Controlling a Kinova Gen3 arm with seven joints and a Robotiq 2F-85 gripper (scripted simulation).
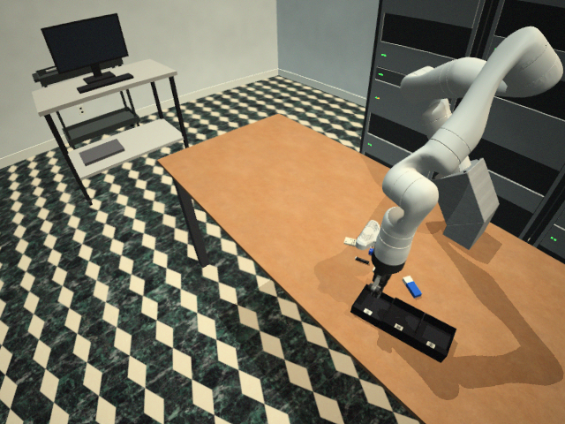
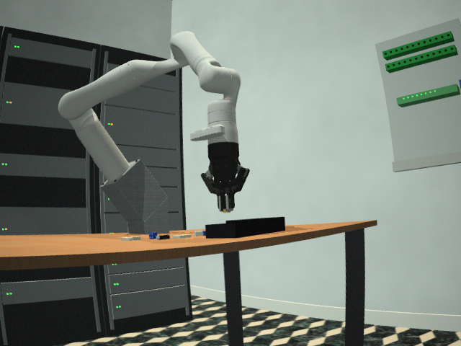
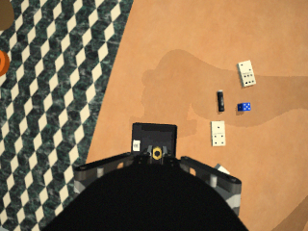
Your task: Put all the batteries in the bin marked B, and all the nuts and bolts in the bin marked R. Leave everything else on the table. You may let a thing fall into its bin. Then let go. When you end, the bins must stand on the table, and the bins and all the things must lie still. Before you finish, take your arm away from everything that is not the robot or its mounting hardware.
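Now: the black battery 110 mm to the right of my hand, 110 mm behind it and 80 mm below it. From my hand the other things lie so: yellow nut: 20 mm below; then bin: 90 mm to the left, 60 mm below; then blue-and-white eraser: 130 mm behind, 70 mm below, 50 mm to the left.
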